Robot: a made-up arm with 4 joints. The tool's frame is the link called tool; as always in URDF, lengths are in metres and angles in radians.
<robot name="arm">
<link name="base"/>
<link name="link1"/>
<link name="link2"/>
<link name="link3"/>
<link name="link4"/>
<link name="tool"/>
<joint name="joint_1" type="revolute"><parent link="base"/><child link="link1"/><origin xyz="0.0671 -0.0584 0.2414" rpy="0 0 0"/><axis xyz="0 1 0"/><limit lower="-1.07" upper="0.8"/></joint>
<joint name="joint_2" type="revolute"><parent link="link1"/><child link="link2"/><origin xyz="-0.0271 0.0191 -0.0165" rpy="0 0 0"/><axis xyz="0 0 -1"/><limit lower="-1.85" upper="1.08"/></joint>
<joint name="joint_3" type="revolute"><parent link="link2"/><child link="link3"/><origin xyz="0.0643 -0.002 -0.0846" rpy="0 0 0"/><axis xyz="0 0 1"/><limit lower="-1.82" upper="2.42"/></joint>
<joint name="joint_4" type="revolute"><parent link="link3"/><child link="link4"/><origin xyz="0.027 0.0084 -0.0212" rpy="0 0 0"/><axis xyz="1 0 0"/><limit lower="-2.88" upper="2.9"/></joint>
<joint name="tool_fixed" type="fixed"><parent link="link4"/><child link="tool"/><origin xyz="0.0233 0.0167 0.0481" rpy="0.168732 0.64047 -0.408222"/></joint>
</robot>
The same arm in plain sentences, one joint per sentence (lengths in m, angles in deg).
The arm has four revolute joints in a row. What follows holds with every joint at zero, and every direction is one of the base frame's.
Joint 1 lies 0.0671 m along +x and 0.0584 m along -y and 0.2414 m along +z from the base frame's origin and rotates about +y, from -61.31 to 45.84 deg.
Joint 2 lies 0.0271 m along -x and 0.0191 m along +y and 0.0165 m along -z from joint 1 and rotates about -z, from -106.00 to 61.88 deg.
Joint 3 lies 0.0643 m along +x and 0.0020 m along -y and 0.0846 m along -z from joint 2 and rotates about +z, from -104.28 to 138.66 deg.
Joint 4 lies 0.0270 m along +x and 0.0084 m along +y and 0.0212 m along -z from joint 3 and rotates about +x, from -165.01 to 166.16 deg.
The tool frame, which is the frame that the pose is given for, lies 0.0233 m along +x and 0.0167 m along +y and 0.0481 m along +z from joint 4; its axes are the base frame's turned by roll 9.67, pitch 36.70 and yaw -23.39 deg (as in URDF: about the fixed x, then y, then z).

